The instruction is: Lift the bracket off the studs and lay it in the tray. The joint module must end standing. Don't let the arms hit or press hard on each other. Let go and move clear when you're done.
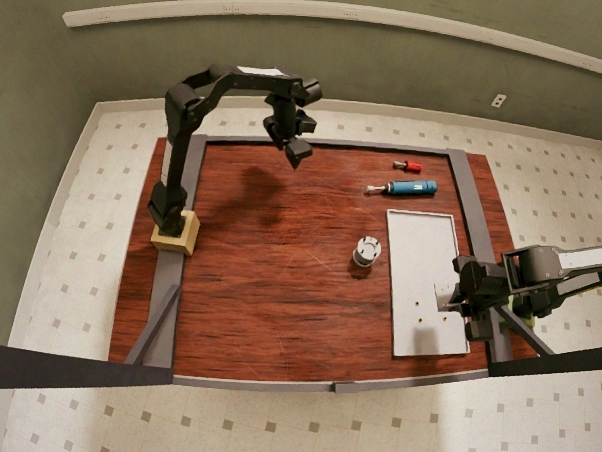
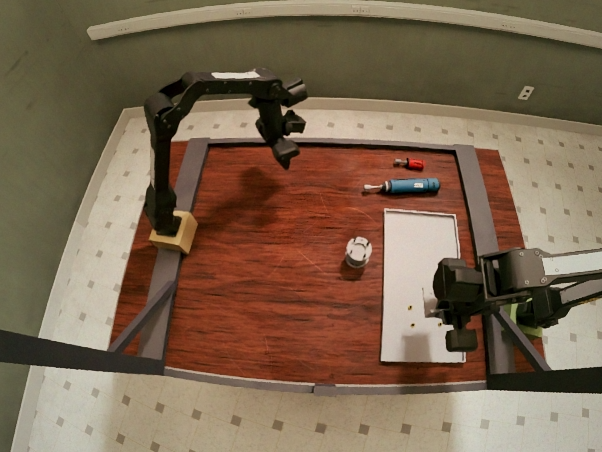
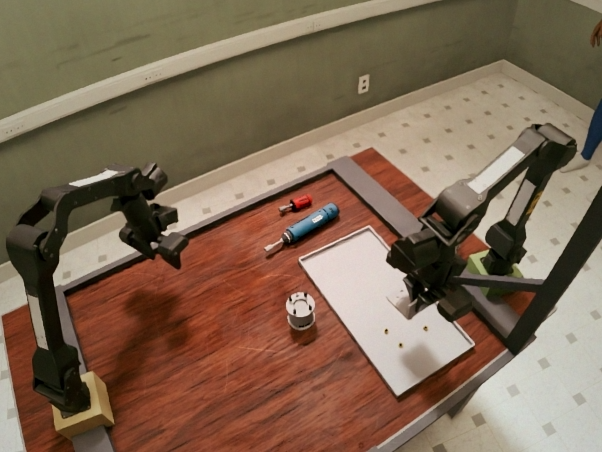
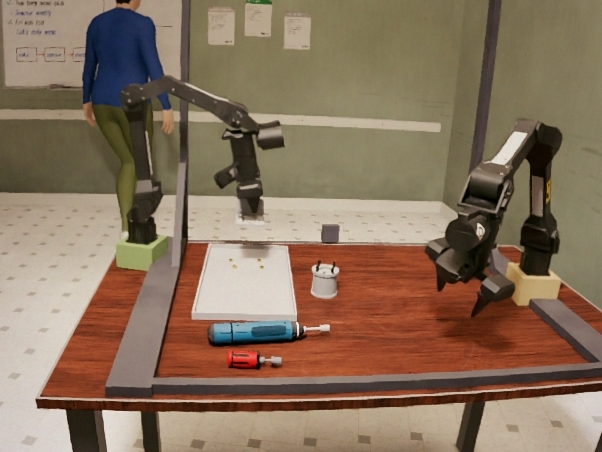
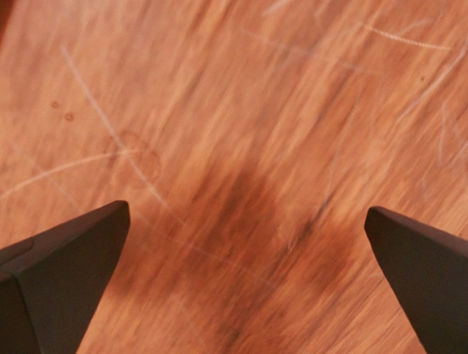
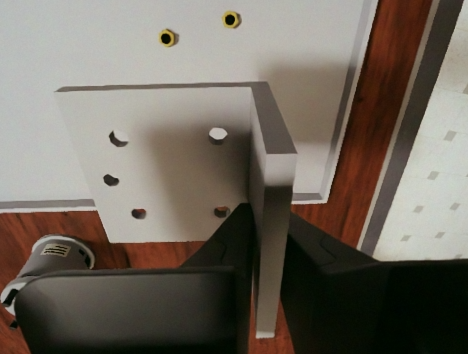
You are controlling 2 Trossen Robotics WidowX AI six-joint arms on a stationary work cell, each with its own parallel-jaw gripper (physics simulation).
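Places are measured from the left arm's base along level axes (x up, y left, z back), in metres.
Where they show: left gripper, fingertip midpoint: [image 1: 287,159] [image 3: 166,263] [image 4: 455,303] [image 5: 249,214]; right gripper, fingertip midpoint: [image 1: 448,308] [image 2: 436,314] [image 3: 415,310] [image 4: 254,212] [image 6: 257,213]; left arm's base at its link origin: [image 1: 172,225] [image 2: 169,225] [image 3: 74,400] [image 4: 534,271]; right arm's base at its link origin: [image 1: 521,306] [image 2: 527,314] [image 3: 496,265] [image 4: 141,239].
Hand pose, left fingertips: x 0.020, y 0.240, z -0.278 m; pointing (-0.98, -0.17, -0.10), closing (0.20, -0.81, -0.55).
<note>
Things, the pixels of their top centre, and the offset from my left fingertips.
- tray at its top centre: [image 6: 71,88] [image 3: 382,299] [image 4: 246,274] [image 2: 424,281] [image 1: 428,278] dx -0.075, dy -0.278, dz -0.430 m
- grey joint module at its top centre: [image 6: 31,319] [image 3: 300,301] [image 4: 326,263] [image 2: 360,246] [image 1: 370,245] dx -0.017, dy -0.226, dz -0.243 m
- blue power screwdriver at its top centre: [image 4: 270,322] [image 3: 302,222] [image 2: 404,181] [image 1: 405,183] dx -0.050, dy +0.010, dz -0.362 m
- red screwdriver at its top centre: [image 4: 254,352] [image 3: 294,200] [image 2: 410,160] [image 1: 409,162] dx -0.062, dy +0.105, dz -0.385 m
The light grey L-shaped bracket [image 1: 444,296] [image 2: 429,302] [image 3: 401,302] [image 4: 250,215] [image 6: 170,165] hangs in the air over the tray [image 1: 420,240] [image 2: 417,240] [image 3: 345,280] [image 4: 245,295], its holed plate level and its other plate upright. My right gripper [image 6: 257,213] is shut on that upright plate. The white and grey joint module [image 1: 367,251] [image 2: 358,252] [image 3: 300,311] [image 4: 325,281] [image 6: 55,260] stands upright on the table beside the tray, its dark studs pointing up. My left gripper [image 5: 249,214] [image 4: 457,302] is open and empty above the table, far from the tray.
Several small brass nuts [image 1: 417,303] [image 3: 400,345] [image 4: 230,260] [image 6: 166,38] lie in the tray. A blue power screwdriver [image 1: 412,187] [image 3: 312,223] [image 4: 255,332] and a red screwdriver [image 1: 414,166] [image 3: 301,201] [image 4: 243,359] lie beyond the tray's short edge. Grey frame bars [image 2: 482,215] border the table.
</note>
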